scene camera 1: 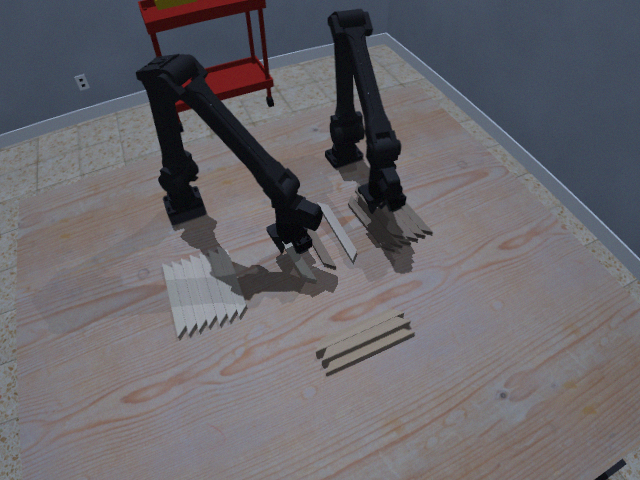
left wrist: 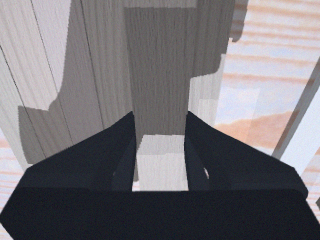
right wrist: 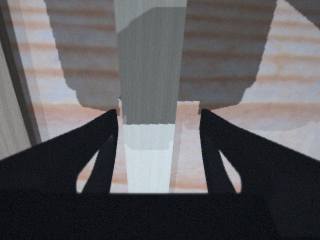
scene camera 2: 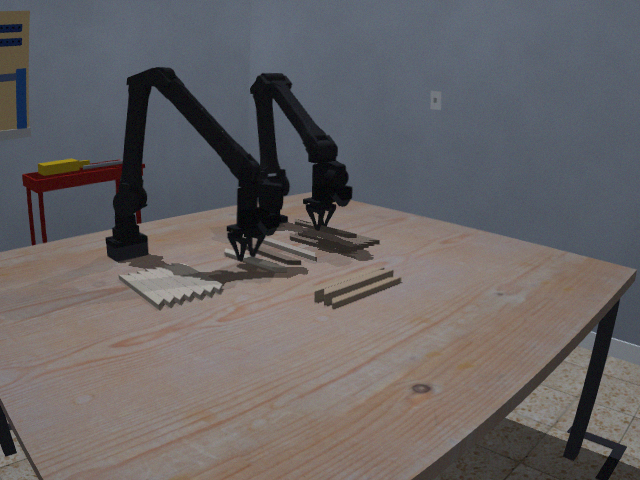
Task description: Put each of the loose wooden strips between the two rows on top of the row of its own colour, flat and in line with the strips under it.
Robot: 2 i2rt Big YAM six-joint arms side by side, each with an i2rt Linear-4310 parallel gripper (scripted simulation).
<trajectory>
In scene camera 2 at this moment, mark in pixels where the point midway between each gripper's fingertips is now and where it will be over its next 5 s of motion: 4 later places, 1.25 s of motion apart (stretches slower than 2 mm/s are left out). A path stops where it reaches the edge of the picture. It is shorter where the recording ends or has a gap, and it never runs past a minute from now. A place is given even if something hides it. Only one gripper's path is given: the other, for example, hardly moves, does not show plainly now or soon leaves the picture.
My right gripper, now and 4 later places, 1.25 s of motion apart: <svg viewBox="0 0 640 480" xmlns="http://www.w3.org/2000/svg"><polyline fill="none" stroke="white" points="246,259 248,257 186,256 159,279 162,254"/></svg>
</trajectory>
